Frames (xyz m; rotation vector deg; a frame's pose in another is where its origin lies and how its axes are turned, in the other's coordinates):
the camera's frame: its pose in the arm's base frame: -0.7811 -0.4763 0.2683 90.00 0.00 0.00
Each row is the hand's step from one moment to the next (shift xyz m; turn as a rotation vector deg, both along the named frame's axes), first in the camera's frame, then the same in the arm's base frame.
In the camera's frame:
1: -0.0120 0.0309 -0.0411 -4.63 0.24 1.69
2: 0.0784 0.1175 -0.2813 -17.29 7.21 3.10
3: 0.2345 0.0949 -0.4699 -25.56 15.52 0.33
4: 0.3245 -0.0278 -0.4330 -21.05 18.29 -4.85
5: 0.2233 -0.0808 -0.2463 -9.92 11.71 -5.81
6: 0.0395 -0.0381 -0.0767 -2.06 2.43 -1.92
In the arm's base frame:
1: -0.0120 0.0411 0.0309 -4.63 -1.69 0.24
2: 0.0784 0.2813 0.1175 -17.29 -3.10 7.21
3: 0.2345 0.4699 0.0949 -25.56 -0.33 15.52
4: 0.3245 0.4330 -0.0278 -21.05 4.85 18.29
5: 0.2233 0.2463 -0.0808 -9.92 5.81 11.71
6: 0.0395 0.0767 -0.0381 -2.06 1.92 2.43

